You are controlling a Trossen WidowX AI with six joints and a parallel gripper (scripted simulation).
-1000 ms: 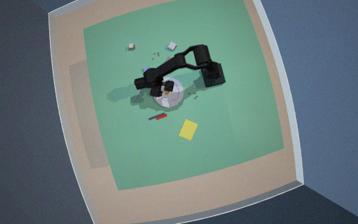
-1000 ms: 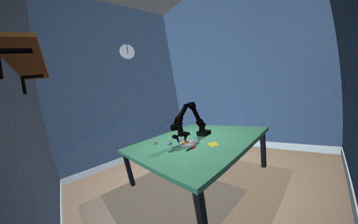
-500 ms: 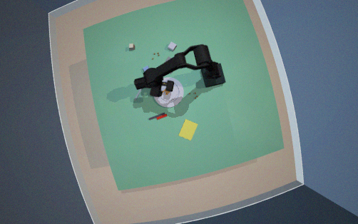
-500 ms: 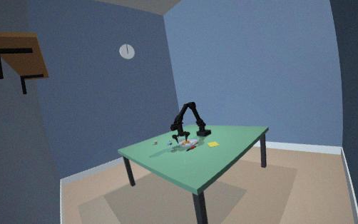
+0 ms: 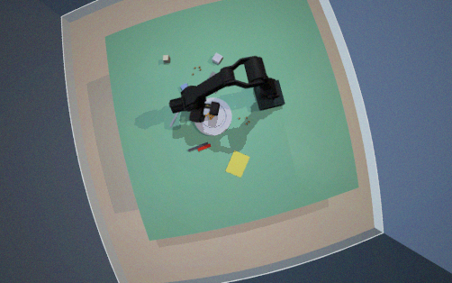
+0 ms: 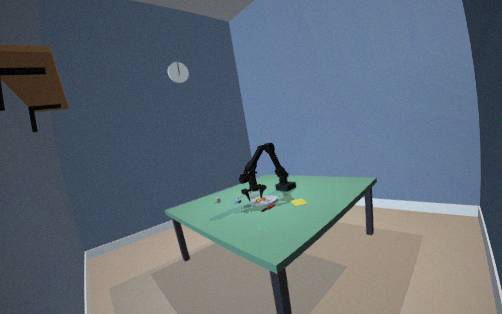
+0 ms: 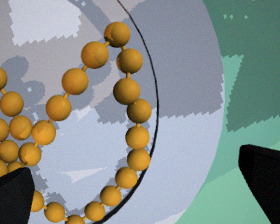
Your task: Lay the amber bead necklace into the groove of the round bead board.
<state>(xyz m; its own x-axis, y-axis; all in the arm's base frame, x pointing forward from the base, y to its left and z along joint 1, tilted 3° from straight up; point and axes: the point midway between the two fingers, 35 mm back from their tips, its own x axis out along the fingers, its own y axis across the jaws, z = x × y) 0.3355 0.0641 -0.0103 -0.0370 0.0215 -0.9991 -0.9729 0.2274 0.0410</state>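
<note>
Now: the round grey bead board 5 cm behind my gripper tip, 4 cm to the left of it and 1 cm below it. The rest, counted from my gripper tip: grey rod 15 cm ahead, 3 cm to the left, 2 cm below; then blue block 9 cm ahead, 13 cm to the right, 1 cm below; then grey plate 7 cm behind, 15 cm to the right, 2 cm below.
</note>
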